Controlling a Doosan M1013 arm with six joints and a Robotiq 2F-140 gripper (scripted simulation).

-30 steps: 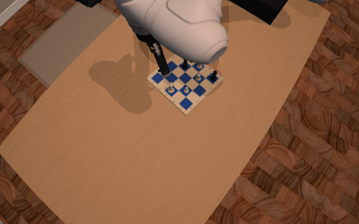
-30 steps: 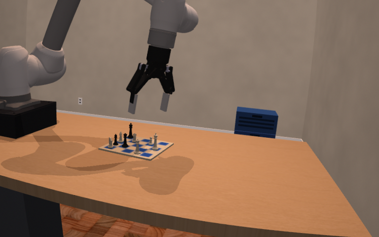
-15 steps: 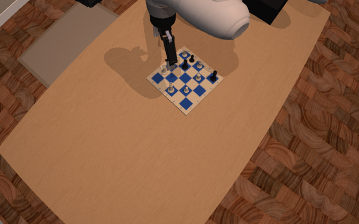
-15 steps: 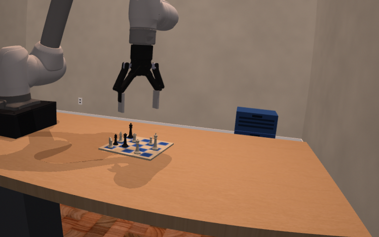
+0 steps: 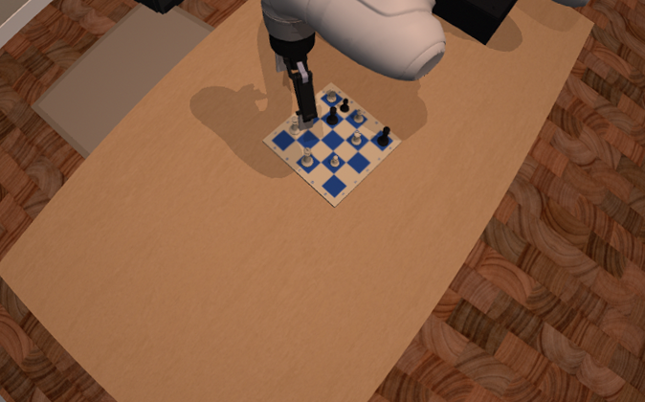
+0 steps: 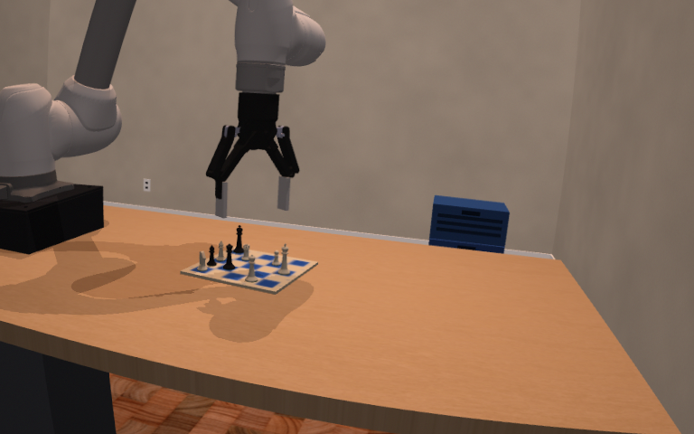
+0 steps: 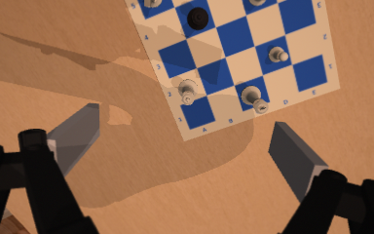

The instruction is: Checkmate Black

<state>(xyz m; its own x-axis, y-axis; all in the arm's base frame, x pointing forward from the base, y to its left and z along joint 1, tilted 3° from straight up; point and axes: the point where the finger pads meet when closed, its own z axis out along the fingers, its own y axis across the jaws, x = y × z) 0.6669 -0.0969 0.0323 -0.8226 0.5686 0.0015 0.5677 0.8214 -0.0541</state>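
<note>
My hand is 110 mm above the white king, 70 mm to the right of it and 50 mm short of it. Round my hand: chessboard: 150 mm below, 80 mm to the left, 30 mm behind; white pawn: 130 mm below, 120 mm to the left, 10 mm ahead.
</note>
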